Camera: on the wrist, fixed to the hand. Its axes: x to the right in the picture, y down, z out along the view.
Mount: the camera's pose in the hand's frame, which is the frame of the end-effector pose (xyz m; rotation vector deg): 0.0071 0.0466 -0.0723 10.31 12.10 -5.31
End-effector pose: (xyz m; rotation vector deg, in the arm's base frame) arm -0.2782 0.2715 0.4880 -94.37 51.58 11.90
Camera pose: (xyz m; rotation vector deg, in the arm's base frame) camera -0.3273 0.2028 0.4699 -89.22 55.51 -6.34
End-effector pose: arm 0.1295 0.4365 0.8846 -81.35 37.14 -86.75
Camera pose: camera 0.0734 0.3950 0.8338 -67.49 32.23 -101.16
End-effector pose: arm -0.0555 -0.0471 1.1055 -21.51 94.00 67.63
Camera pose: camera -0.1320 -0.0835 1.1219 -26.84 107.44 53.89
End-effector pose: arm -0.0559 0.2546 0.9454 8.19 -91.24 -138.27
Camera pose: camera -0.0402 0.1709 0.9596 28.49 -99.35 -127.72
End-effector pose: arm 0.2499 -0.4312 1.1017 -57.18 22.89 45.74
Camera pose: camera 0.2233 -0.4767 1.0334 -53.14 33.92 32.34
